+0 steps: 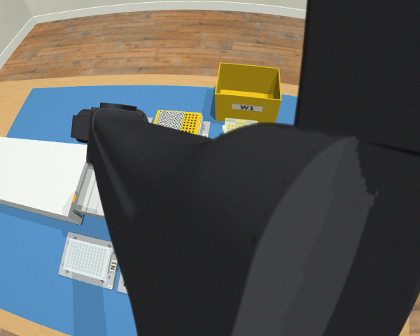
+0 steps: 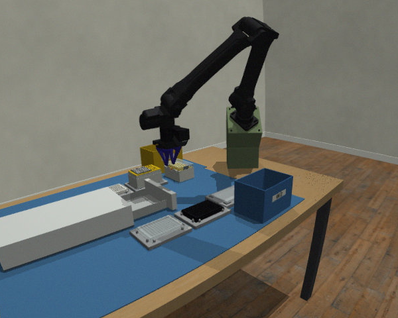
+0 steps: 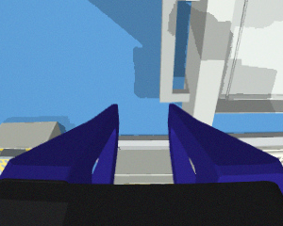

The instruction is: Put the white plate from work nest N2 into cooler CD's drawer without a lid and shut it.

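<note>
The white plate lies 22 cm ahead of my hand, 15 cm to the right of it and 13 cm below it. Round my hand: yellow tip box (20 cm to the right, 9 cm below, 5 cm ahead); drawer (18 cm ahead, 12 cm below, 4 cm to the left); black plate (18 cm to the left, 13 cm below, 4 cm behind).
</note>
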